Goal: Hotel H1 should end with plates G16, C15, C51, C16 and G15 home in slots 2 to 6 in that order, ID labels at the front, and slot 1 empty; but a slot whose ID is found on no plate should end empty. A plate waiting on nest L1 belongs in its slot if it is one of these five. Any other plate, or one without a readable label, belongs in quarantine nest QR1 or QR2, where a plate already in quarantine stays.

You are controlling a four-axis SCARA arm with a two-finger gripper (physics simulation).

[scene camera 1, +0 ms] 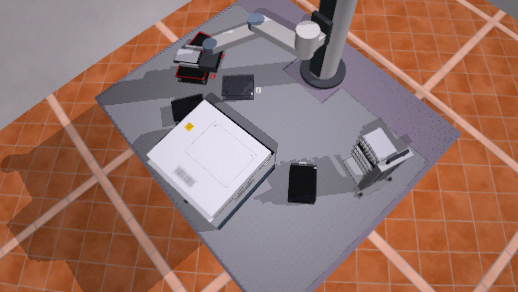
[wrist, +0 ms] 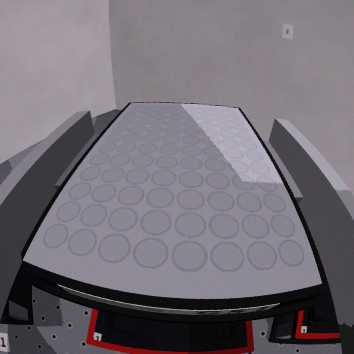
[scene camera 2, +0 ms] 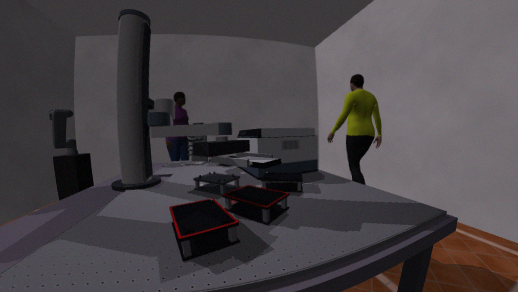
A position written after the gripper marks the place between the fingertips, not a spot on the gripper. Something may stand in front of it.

In view: the gripper (scene camera 2: 261, 160) and a black plate (wrist: 177, 212).
